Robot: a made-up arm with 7 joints. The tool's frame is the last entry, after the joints.
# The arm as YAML. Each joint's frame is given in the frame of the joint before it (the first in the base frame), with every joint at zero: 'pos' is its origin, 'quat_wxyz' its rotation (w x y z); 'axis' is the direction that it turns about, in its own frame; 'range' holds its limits. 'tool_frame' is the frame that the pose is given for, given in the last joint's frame.
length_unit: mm
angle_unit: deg
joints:
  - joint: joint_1
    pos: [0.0, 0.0, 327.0]
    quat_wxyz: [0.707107, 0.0, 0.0, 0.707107]
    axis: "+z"
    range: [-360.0, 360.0]
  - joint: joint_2
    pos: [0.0, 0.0, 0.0]
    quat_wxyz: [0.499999, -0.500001, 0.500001, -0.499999]
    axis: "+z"
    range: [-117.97, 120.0]
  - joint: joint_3
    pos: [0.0, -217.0, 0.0]
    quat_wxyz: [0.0, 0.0, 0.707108, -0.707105]
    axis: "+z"
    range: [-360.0, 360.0]
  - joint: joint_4
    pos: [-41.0, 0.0, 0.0]
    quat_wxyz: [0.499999, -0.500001, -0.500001, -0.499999]
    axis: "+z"
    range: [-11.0, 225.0]
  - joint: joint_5
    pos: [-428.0, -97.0, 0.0]
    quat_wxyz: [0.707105, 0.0, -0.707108, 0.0]
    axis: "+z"
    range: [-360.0, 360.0]
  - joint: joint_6
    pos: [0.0, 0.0, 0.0]
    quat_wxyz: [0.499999, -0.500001, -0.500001, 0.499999]
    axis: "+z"
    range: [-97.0, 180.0]
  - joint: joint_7
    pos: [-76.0, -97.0, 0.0]
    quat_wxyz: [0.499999, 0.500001, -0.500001, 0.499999]
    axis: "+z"
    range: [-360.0, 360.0]
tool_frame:
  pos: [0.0, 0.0, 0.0]
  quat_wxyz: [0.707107, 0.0, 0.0, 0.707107]
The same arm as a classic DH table. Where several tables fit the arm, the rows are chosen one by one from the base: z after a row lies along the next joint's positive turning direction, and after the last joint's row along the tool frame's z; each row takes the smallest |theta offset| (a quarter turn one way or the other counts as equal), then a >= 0, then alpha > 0; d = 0 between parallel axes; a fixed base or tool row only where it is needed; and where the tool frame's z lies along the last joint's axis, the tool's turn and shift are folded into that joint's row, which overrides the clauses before.
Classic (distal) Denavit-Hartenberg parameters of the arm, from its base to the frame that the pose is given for. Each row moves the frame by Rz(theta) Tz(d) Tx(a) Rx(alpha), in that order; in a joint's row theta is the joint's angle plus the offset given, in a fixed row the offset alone. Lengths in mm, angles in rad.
joint_1: a 0.0; alpha -1.5708; d 327.0; theta0 0.0000
joint_2: a 0.0; alpha 1.5708; d 0.0; theta0 0.0000
joint_3: a 41.0; alpha 1.5708; d 217.0; theta0 0.0000
joint_4: a 97.0; alpha 1.5708; d 0.0; theta0 0.0000
joint_5: a 0.0; alpha 1.5708; d 428.0; theta0 0.0000
joint_6: a 76.0; alpha -1.5708; d 0.0; theta0 0.0000
joint_7: a 0.0; alpha 0.0000; d 97.0; theta0 0.0000
Joint limits (rad, base to tool): -6.2832..6.2832 -2.0590..2.0944 -6.2832..6.2832 -0.1920..3.9270 -6.2832..6.2832 -1.6930..3.1416 -6.2832..6.2832

